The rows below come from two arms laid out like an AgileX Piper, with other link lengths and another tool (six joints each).
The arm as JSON. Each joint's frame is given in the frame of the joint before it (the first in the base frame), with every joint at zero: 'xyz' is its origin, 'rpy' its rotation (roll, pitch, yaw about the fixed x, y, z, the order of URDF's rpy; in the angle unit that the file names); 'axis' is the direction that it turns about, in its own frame. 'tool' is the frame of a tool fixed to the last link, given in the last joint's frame.
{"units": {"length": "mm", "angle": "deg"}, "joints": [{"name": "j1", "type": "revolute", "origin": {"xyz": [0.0, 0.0, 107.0], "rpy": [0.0, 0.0, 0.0]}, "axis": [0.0, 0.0, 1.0]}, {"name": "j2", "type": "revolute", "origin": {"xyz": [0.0, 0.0, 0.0], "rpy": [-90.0, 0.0, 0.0]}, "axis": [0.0, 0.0, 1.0]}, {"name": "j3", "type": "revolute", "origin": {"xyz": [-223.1, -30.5, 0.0], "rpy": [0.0, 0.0, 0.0]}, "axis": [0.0, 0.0, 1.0]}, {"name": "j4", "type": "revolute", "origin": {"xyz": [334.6, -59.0, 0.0], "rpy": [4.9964, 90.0, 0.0]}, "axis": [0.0, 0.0, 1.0]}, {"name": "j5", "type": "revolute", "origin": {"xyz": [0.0, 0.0, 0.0], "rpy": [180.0, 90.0, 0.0]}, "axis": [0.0, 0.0, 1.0]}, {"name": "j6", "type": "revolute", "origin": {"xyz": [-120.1, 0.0, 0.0], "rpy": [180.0, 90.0, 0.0]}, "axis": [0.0, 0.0, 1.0]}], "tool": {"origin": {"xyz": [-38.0, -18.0, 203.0], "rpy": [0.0, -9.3, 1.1]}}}
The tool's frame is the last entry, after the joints.
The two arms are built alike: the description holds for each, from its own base.
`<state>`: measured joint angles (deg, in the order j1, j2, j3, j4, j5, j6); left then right.
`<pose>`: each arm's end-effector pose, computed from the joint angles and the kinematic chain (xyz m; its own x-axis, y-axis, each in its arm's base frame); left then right.
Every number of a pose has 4 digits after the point.
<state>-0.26 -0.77 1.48 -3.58 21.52 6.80 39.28 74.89 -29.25 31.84 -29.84 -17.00</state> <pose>0.4273 0.0275 0.1130 0.1051 -0.9877 -0.1162 -0.2926 0.0810 -0.9528 0.4696 0.3166 0.0755 0.5014 -0.8461 -0.1806 -0.2804 0.0385 -0.9591</pose>
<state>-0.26 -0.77 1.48 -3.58 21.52 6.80 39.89 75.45 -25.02 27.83 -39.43 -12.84</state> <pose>0.4273 0.0275 0.1130 0.1051 -0.9877 -0.1162 -0.2926 0.0810 -0.9528 0.4627 0.3049 0.0817 0.5017 -0.8511 -0.1547 -0.1937 0.0637 -0.9790</pose>
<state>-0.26 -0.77 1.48 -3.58 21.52 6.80 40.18 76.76 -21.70 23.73 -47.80 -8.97</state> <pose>0.4273 0.0275 0.1130 0.1051 -0.9877 -0.1162 -0.2926 0.0810 -0.9528 0.4517 0.2995 0.0867 0.5186 -0.8442 -0.1353 -0.1211 0.0841 -0.9891</pose>
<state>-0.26 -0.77 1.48 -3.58 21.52 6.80 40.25 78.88 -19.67 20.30 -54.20 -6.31</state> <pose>0.4273 0.0275 0.1130 0.1051 -0.9877 -0.1162 -0.2926 0.0810 -0.9528 0.4406 0.2991 0.0864 0.5419 -0.8323 -0.1165 -0.0728 0.0916 -0.9931</pose>
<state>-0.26 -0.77 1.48 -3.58 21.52 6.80 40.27 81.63 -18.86 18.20 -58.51 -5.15</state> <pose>0.4273 0.0275 0.1130 0.1051 -0.9877 -0.1162 -0.2926 0.0810 -0.9528 0.4332 0.3002 0.0793 0.5582 -0.8241 -0.0968 -0.0495 0.0835 -0.9953</pose>
